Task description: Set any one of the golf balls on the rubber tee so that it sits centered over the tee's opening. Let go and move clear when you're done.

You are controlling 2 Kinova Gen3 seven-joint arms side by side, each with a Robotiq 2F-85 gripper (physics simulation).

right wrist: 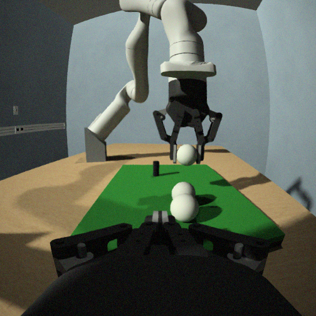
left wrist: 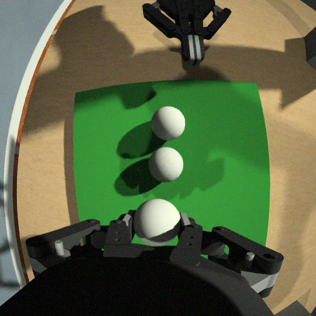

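A white golf ball (left wrist: 157, 220) (right wrist: 186, 155) is held between the fingers of my left gripper (left wrist: 156, 220) (right wrist: 186, 162), above the green mat. Two more golf balls lie on the mat, one farther from the left gripper (left wrist: 168, 123) and one nearer it (left wrist: 166, 164); in the right wrist view they overlap, one in front (right wrist: 184, 208) and one behind (right wrist: 183, 193). The black rubber tee (right wrist: 156, 168) stands upright on the mat, left of the held ball in the right wrist view; I cannot make it out in the left wrist view. My right gripper (left wrist: 194, 63) (right wrist: 159, 219) is shut with nothing between its fingertips, near the mat's edge.
The green mat (left wrist: 225, 110) (right wrist: 115, 200) lies on the wooden table (left wrist: 45, 165) (right wrist: 30, 200). The left arm's base (right wrist: 95, 146) stands at the far left in the right wrist view. Shadows fall across mat and table.
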